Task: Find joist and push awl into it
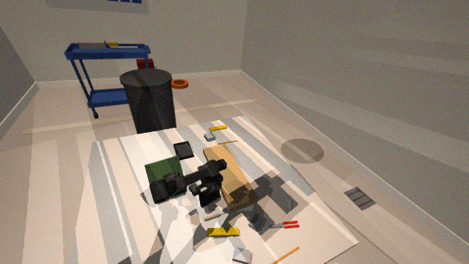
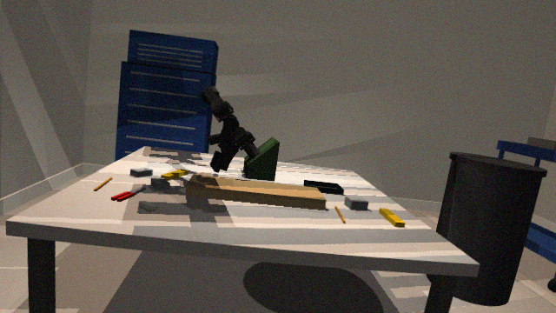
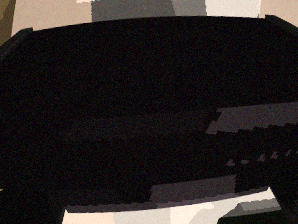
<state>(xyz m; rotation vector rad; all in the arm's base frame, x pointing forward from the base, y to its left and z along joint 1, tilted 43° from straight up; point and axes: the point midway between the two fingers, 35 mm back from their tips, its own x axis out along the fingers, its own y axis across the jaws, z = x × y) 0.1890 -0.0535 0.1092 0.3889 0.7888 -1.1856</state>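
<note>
My gripper tip is now 1 cm to the left of the stud finder and 1 cm past it. Round my gripper tip: awl (11 cm to the right, 7 cm below, 4 cm ahead); black tray (45 cm to the left, 8 cm behind, 6 cm below).
</note>
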